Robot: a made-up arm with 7 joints.
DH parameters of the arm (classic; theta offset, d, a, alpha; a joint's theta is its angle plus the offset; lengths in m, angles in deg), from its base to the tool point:
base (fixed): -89.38 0 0.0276 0
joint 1: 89.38 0.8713 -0.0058 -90
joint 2: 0 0.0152 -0.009 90
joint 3: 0 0.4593 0.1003 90
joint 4: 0 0.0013 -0.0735 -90
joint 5: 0 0.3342 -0.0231 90
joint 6: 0 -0.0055 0.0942 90
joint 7: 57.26 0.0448 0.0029 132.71
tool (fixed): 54.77 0.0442 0 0
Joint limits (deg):
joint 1: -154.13..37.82
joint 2: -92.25..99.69
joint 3: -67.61..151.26
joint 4: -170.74..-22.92
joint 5: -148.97..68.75
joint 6: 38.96..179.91
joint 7: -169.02..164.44
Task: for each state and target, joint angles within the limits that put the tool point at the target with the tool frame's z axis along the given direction. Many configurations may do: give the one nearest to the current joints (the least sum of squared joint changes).
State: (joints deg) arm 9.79 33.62 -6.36 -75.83 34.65 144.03 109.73
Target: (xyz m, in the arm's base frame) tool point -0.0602 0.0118 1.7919 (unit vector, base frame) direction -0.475 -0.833 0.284
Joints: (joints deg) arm 2.91 -20.00 13.35 -41.34 10.66 128.32 81.40
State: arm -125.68 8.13 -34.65 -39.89 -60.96 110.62 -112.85
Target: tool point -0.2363 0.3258 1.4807 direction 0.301 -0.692 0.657
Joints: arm -134.19 -24.72 -67.40 -77.65 -32.87 66.36 -120.05
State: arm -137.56 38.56 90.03 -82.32 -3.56 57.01 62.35
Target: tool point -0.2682 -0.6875 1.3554 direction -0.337 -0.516 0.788
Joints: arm -154.13 33.29 67.92 -70.69 -35.30 93.34 62.98
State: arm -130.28 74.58 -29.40 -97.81 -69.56 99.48 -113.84
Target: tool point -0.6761 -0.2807 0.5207 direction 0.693 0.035 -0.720
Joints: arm -132.45 95.45 -49.18 -62.87 -71.73 76.77 -76.23
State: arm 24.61 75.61 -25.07 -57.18 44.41 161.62 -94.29
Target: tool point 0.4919 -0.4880 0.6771 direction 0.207 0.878 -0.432
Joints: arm -1.93 96.52 -66.18 -103.89 48.81 179.91 -101.12
